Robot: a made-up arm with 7 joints. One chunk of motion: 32 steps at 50 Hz.
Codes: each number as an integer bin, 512 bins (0 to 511) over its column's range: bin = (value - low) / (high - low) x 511, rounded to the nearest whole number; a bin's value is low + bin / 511 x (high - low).
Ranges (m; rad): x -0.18..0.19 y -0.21..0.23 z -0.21..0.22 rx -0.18..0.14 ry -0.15..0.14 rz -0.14..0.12
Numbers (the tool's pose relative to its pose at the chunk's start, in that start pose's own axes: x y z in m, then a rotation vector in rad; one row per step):
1: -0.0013 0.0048 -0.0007 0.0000 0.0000 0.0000
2: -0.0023 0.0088 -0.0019 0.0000 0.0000 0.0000
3: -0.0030 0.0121 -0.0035 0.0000 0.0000 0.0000
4: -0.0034 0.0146 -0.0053 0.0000 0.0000 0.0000
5: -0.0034 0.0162 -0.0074 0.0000 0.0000 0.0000
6: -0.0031 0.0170 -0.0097 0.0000 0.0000 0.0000
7: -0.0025 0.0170 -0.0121 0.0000 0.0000 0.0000
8: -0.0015 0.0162 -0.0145 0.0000 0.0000 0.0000
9: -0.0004 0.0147 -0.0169 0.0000 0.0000 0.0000
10: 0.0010 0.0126 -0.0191 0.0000 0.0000 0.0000
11: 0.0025 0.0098 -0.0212 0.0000 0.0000 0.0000
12: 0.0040 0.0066 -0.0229 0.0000 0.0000 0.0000
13: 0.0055 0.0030 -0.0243 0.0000 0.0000 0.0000
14: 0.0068 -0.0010 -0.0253 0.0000 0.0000 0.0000
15: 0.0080 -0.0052 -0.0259 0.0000 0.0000 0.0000
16: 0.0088 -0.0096 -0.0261 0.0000 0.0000 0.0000
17: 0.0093 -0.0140 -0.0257 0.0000 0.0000 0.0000
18: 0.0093 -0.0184 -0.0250 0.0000 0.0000 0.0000
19: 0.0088 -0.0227 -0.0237 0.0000 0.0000 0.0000
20: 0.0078 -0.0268 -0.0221 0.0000 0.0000 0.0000
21: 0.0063 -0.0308 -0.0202 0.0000 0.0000 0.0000
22: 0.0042 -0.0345 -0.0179 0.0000 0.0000 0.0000
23: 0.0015 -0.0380 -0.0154 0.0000 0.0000 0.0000
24: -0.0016 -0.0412 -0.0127 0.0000 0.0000 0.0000
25: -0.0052 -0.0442 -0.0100 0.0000 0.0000 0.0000
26: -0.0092 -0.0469 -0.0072 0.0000 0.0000 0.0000
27: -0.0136 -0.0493 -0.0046 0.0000 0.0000 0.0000
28: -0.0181 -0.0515 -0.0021 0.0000 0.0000 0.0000
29: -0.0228 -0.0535 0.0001 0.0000 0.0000 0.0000
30: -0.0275 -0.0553 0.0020 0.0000 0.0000 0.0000
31: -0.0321 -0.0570 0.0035 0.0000 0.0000 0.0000
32: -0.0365 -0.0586 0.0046 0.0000 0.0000 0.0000
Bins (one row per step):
1: 247 249 249 287 264 275
2: 245 254 247 287 264 275
3: 244 258 245 287 264 275
4: 244 261 243 287 264 275
5: 244 263 241 287 264 275
6: 244 264 238 287 264 275
7: 245 264 235 287 264 275
8: 247 263 232 287 264 275
9: 248 261 229 287 264 275
10: 250 259 227 287 264 275
11: 252 255 224 287 264 275
12: 254 252 222 287 264 275
13: 256 247 221 287 264 275
14: 258 243 219 287 264 275
15: 260 238 219 287 264 275
16: 261 233 219 287 264 275
17: 261 228 219 287 264 275
18: 261 223 220 287 264 275
19: 261 218 221 287 264 275
20: 259 213 223 287 264 275
21: 257 208 226 287 264 275
22: 254 204 228 287 264 275
23: 251 200 231 287 264 275
24: 246 196 234 287 264 275
25: 241 193 238 287 264 275
26: 236 189 241 287 264 275
27: 230 187 244 287 264 275
28: 224 184 247 287 264 275
29: 217 182 250 287 264 275
30: 211 180 252 287 264 275
31: 204 178 254 287 264 275
32: 198 176 255 287 264 275

